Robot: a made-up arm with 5 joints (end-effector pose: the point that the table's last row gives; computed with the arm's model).
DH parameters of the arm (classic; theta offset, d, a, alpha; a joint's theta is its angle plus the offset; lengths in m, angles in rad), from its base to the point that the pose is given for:
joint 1: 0 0.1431 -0.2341 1.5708
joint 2: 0.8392 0 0.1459 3.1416
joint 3: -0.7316 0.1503 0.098 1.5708
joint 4: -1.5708 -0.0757 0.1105 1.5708
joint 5: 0.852 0 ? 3.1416
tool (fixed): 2.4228 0.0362 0 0
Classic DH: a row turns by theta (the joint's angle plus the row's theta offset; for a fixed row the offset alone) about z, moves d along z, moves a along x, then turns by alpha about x.
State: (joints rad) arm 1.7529 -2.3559 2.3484 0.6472 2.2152
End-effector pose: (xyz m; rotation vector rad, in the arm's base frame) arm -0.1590 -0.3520 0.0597 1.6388 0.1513 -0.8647
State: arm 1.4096 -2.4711 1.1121 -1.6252 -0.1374
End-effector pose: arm -0.1494 -0.1265 0.1115 -1.3399 1.1331 -1.5577
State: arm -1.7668 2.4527 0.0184 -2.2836 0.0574
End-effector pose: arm 0.3125 0.2189 0.1502 -0.1906 -1.0738 0.8879
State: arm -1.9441 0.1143 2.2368 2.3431 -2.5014
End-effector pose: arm 0.2846 0.0577 -0.0222 -1.6631 -0.4640 -2.5308
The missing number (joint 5, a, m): 0.1711
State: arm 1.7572 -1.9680 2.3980 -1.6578 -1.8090
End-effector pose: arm -0.1045 -0.1604 0.2525 -0.9217 1.2698 -0.5686
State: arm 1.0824 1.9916 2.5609 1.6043 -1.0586
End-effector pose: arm -0.2094 0.0232 0.4435 -1.9966 0.5393 1.9679
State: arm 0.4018 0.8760 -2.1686 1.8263 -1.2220
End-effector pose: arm -0.4912 0.0668 -0.0477 -0.6475 -1.2657 -1.2142
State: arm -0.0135 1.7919 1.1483 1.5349 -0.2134
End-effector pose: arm -0.5882 0.1855 0.4762 -1.5145 -0.3375 -0.3348
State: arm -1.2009 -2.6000 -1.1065 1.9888 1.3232
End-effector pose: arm 0.1140 0.2282 0.0721 -1.4386 0.7498 -0.4699
